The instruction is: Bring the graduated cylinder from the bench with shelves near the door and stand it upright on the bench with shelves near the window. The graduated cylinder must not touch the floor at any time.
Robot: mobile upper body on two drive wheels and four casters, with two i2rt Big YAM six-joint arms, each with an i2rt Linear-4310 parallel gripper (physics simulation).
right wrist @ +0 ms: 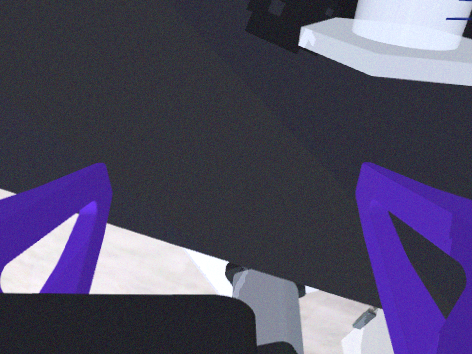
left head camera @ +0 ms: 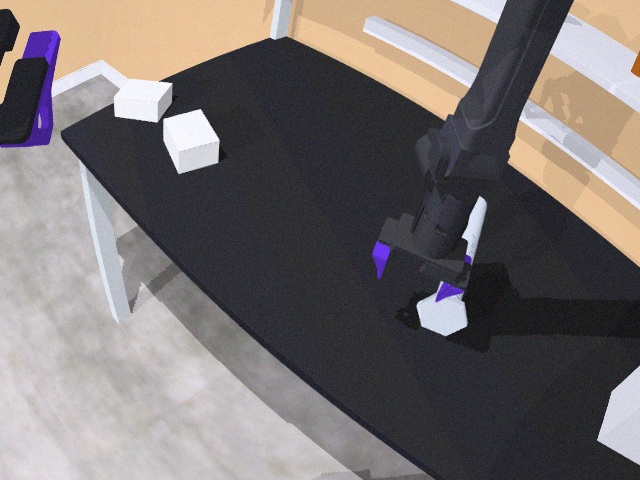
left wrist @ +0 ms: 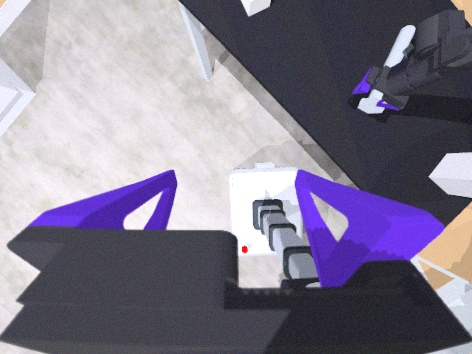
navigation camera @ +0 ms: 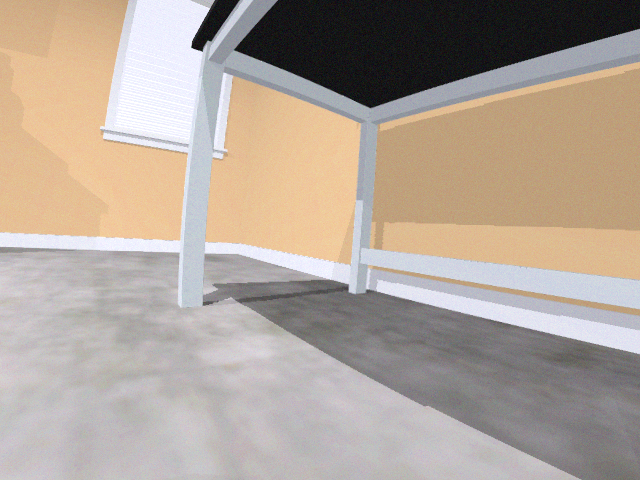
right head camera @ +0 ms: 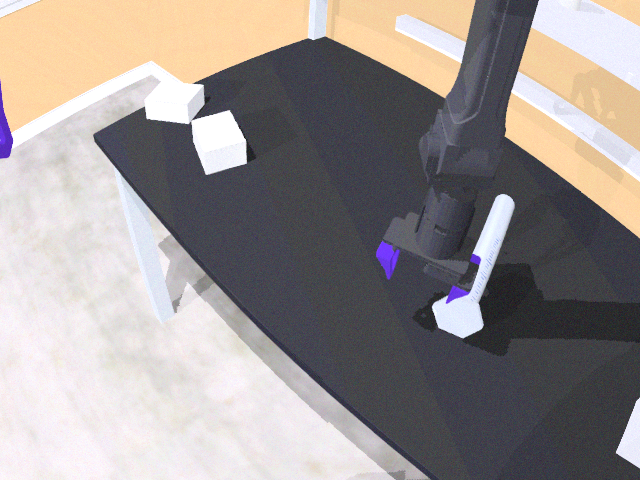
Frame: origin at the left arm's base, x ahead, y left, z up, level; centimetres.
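Seen in the pictures: left gripper, fingertip midpoint: (left wrist: 235,176); right gripper, fingertip midpoint: (right wrist: 233,177) (left head camera: 408,287) (left wrist: 365,97) (right head camera: 419,288).
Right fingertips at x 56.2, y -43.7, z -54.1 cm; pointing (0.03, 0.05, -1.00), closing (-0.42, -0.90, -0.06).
Offsets run from my right fingertips to a thing's top centre. "pt": to the spot under its first point. Level surfaces: height alone.
The white graduated cylinder {pt dy -7.8, dx -0.9, dz -6.5 cm} (left head camera: 443,316) (right head camera: 488,245) (right wrist: 410,22) (left wrist: 400,47) appears to lie on its side on the black bench top {dz -10.7 cm} (left head camera: 289,206) (right head camera: 310,217), its hexagonal base towards the head cameras and its tube pointing away. My right gripper (left head camera: 408,289) (right head camera: 418,290) (right wrist: 233,177) is open and empty, fingers pointing down. It is above the bench, left of the cylinder in the head views, with one finger close to or overlapping the tube; contact cannot be told. The cylinder's base is at the upper right in the right wrist view. My left gripper (left wrist: 235,176) is open and empty.
Two white boxes {dy +48.2, dx +58.4, dz -4.9 cm} (left head camera: 143,100) {dy +34.4, dx +41.9, dz -4.9 cm} (left head camera: 191,140) stand on the bench's far left part. Another white block {pt dy -36.6, dx -28.2, dz -3.1 cm} (left head camera: 622,423) (left wrist: 455,175) is at the right. White shelves (left head camera: 594,51) are behind my right arm. Bench legs (navigation camera: 196,180) (navigation camera: 367,180) and a window (navigation camera: 160,77) show in the navigation view.
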